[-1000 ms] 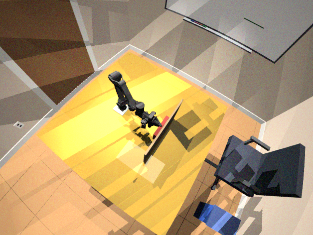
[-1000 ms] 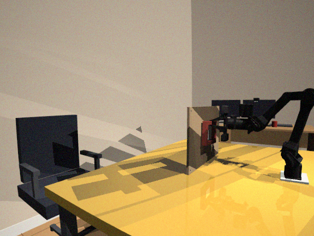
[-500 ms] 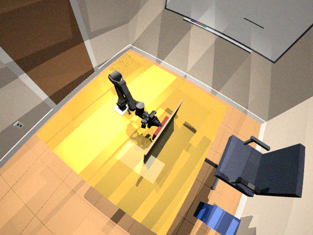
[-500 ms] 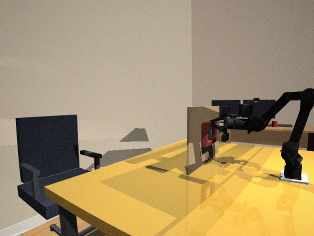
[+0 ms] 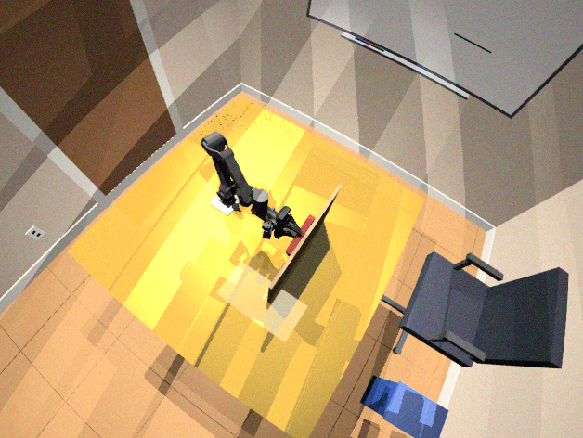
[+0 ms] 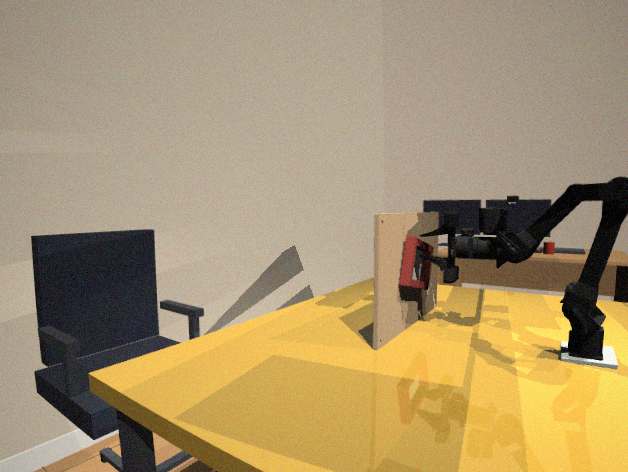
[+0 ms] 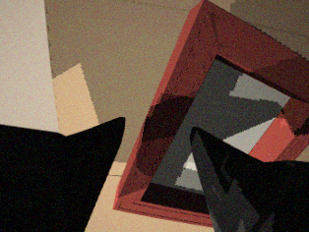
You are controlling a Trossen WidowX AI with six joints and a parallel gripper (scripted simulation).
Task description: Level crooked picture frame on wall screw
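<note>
The red picture frame lies 1 cm ahead of my gripper tip, 2 cm to the left of it and 5 cm below it. The rest, counted from my gripper tip: wooden wall panel: 2 cm ahead, 7 cm below.
</note>
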